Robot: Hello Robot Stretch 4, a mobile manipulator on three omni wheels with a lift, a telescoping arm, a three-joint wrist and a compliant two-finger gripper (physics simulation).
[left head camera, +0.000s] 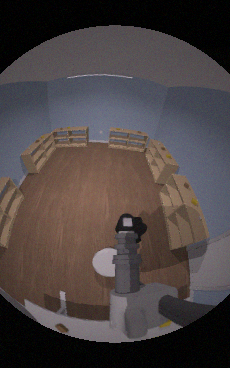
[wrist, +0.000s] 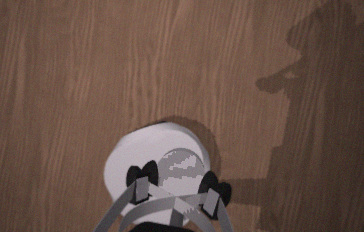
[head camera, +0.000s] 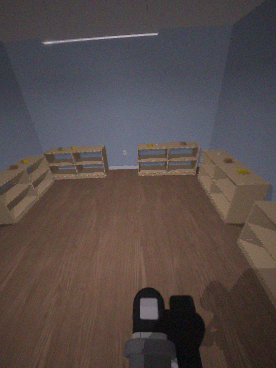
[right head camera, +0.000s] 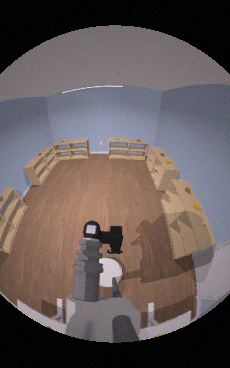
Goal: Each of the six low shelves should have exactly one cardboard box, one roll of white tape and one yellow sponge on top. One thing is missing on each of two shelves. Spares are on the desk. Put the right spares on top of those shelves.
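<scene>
In the wrist view my gripper [wrist: 179,179] points down over the wood floor and is shut on a roll of white tape [wrist: 180,166], which shows grey in shadow between the fingertips. Ahead stand low shelves. The back left shelf [head camera: 89,149] carries a cardboard box [head camera: 60,148] and a yellow sponge [head camera: 73,147]; I see no tape on it. The back right shelf [head camera: 171,144] carries a sponge [head camera: 150,144], a tape roll [head camera: 156,144] and a box [head camera: 183,143]. The right shelf [head camera: 250,184] carries tape [head camera: 218,153], a box [head camera: 228,160] and a sponge [head camera: 242,171].
The left shelf [head camera: 6,177] carries a sponge [head camera: 24,161] and a box [head camera: 13,167]. A nearer shelf [head camera: 263,210] [left head camera: 175,191] stands close on my right. The white desk [left head camera: 90,328] lies behind me with a spare box [left head camera: 61,327]. My white base [wrist: 133,154] shows under the gripper.
</scene>
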